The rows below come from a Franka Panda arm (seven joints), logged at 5 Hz.
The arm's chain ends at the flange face. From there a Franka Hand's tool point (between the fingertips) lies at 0.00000 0.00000 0.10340 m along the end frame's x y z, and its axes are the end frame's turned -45 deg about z.
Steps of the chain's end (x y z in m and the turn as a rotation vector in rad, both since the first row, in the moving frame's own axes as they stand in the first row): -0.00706, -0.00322, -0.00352, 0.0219, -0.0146, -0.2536; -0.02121, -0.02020, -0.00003, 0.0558, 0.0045, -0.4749; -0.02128, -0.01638, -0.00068, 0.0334, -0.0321, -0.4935; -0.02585, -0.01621, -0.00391, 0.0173, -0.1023, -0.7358
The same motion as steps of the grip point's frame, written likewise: -0.00252, -0.00998, -0.00356, 0.0258, 0.0052, -0.2536; 0.00265, -0.03392, -0.00019, 0.0363, 0.0426, -0.4749; -0.00453, -0.03125, -0.00079, 0.0463, 0.0009, -0.4935; -0.01555, -0.03552, -0.00444, 0.0846, -0.0601, -0.7358
